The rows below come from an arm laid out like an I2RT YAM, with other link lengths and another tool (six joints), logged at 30 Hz.
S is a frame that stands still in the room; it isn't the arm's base.
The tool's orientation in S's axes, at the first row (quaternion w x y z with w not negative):
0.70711, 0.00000, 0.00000, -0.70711
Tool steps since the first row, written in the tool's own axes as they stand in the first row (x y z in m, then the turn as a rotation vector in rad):
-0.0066, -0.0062, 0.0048, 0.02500, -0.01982, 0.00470
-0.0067, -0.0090, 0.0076, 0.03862, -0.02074, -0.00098
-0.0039, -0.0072, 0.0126, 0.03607, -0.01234, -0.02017
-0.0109, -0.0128, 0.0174, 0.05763, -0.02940, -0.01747
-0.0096, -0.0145, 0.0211, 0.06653, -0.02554, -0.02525
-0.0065, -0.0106, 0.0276, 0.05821, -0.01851, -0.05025
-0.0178, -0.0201, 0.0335, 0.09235, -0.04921, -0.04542
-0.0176, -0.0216, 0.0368, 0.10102, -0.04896, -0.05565
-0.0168, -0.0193, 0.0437, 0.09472, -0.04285, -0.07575
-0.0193, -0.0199, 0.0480, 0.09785, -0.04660, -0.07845
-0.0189, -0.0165, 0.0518, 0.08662, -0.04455, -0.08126
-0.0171, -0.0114, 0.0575, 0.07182, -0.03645, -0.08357
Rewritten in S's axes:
-0.0062, 0.0066, 0.0048, -0.01982, -0.02500, 0.00470
-0.0090, 0.0067, 0.0076, -0.02074, -0.03862, -0.00098
-0.0072, 0.0039, 0.0126, -0.01234, -0.03607, -0.02017
-0.0128, 0.0109, 0.0174, -0.02940, -0.05763, -0.01747
-0.0145, 0.0096, 0.0211, -0.02554, -0.06653, -0.02525
-0.0106, 0.0065, 0.0276, -0.01851, -0.05821, -0.05025
-0.0201, 0.0178, 0.0335, -0.04921, -0.09235, -0.04542
-0.0216, 0.0176, 0.0368, -0.04896, -0.10102, -0.05565
-0.0193, 0.0168, 0.0437, -0.04285, -0.09472, -0.07575
-0.0199, 0.0193, 0.0480, -0.04660, -0.09785, -0.07845
-0.0165, 0.0189, 0.0518, -0.04455, -0.08662, -0.08126
-0.0114, 0.0171, 0.0575, -0.03645, -0.07182, -0.08357

